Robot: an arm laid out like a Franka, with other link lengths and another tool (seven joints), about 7 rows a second.
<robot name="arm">
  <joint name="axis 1" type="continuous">
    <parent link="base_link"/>
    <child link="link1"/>
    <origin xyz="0 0 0.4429"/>
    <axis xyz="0 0 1"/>
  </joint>
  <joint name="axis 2" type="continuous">
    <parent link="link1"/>
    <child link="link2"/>
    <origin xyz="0 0 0" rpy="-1.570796 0 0"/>
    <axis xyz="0 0 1"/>
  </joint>
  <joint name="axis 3" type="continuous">
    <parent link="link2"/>
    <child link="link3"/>
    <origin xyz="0 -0.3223 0" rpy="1.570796 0 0"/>
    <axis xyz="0 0 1"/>
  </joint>
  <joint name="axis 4" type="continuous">
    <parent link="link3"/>
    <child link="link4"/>
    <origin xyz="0.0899 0 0" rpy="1.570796 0 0"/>
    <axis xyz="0 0 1"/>
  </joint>
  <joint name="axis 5" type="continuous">
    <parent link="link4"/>
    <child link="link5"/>
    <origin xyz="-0.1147 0.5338 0" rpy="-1.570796 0 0"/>
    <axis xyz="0 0 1"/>
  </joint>
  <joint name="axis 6" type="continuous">
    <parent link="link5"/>
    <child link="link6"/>
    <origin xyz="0 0 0" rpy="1.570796 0 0"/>
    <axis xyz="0 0 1"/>
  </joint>
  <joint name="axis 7" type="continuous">
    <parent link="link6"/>
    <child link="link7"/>
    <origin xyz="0.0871 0 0" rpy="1.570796 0 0"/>
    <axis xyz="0 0 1"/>
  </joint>
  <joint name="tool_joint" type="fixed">
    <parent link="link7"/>
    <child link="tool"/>
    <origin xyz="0.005 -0.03 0.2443" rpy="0.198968 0 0.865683"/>
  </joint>
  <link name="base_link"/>
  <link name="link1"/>
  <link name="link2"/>
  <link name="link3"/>
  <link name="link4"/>
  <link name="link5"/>
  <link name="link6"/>
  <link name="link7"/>
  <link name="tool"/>
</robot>
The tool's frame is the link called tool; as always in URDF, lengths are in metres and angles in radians. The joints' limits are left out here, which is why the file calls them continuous.
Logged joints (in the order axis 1, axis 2, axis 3, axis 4, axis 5, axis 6, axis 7), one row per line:
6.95 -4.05 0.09 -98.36 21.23 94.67 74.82
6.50 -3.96 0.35 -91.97 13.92 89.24 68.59
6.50 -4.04 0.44 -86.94 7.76 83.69 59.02
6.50 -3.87 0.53 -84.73 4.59 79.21 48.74
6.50 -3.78 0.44 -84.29 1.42 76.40 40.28
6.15 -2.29 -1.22 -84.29 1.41 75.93 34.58
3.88 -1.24 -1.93 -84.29 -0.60 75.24 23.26
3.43 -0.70 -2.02 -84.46 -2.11 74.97 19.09
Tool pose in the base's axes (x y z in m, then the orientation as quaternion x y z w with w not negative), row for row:
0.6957 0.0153 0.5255 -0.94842 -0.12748 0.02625 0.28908
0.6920 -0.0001 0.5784 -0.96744 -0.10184 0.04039 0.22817
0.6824 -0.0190 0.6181 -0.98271 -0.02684 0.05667 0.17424
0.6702 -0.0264 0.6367 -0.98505 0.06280 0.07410 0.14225
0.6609 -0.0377 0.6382 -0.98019 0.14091 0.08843 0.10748
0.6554 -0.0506 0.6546 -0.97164 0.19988 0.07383 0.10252
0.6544 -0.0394 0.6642 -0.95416 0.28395 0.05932 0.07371
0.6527 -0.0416 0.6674 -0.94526 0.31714 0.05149 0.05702
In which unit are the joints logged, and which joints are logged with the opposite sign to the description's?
The joints are logged in degrees. Opposite sign: axis 1, axis 2, axis 7.
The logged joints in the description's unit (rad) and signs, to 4 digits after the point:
-0.1213 0.0707 0.0016 -1.7167 0.3705 1.6523 -1.3059
-0.1134 0.0691 0.0061 -1.6052 0.2429 1.5575 -1.1971
-0.1134 0.0705 0.0077 -1.5174 0.1354 1.4607 -1.0301
-0.1134 0.0675 0.0093 -1.4788 0.0801 1.3825 -0.8507
-0.1134 0.0660 0.0077 -1.4711 0.0248 1.3334 -0.7030
-0.1073 0.0400 -0.0213 -1.4711 0.0246 1.3252 -0.6035
-0.0677 0.0216 -0.0337 -1.4711 -0.0105 1.3132 -0.4060
-0.0599 0.0122 -0.0353 -1.4741 -0.0368 1.3085 -0.3332

